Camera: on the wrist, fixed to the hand. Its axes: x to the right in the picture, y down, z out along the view.
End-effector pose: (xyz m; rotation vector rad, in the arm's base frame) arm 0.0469 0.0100 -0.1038 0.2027 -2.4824 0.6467
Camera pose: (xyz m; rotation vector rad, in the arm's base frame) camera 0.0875 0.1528 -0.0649 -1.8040 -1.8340 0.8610
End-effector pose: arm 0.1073 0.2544 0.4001 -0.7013 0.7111 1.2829
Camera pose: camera -0.0001 0.1677 0.3329 -0.4973 1.6575 2.6168
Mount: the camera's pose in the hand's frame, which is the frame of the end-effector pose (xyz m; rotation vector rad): -0.0128 0.0977 -0.1177 -0.1571 0.4282 1.5327
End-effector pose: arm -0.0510 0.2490 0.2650 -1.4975 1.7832 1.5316
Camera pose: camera -0.0887 0.1388 0.3650 0.1313 -2.0126 -1.1120
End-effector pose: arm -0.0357 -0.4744 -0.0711 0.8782 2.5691 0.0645
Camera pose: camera -0.0182 -0.3933 0.0580 -2.5884 -1.4427 -0.8888
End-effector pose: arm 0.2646 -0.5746 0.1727 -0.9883 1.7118 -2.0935
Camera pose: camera 0.1773 -0.5040 0.0680 0.7348 1.7822 -1.0792
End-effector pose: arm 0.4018 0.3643 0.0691 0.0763 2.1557 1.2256
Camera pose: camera 0.3210 0.3265 0.1940 -1.2862 -1.5847 -1.6659
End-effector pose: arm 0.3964 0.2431 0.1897 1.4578 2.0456 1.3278
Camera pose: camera 0.3788 0.1782 0.3277 -1.9599 -0.3788 -1.5089
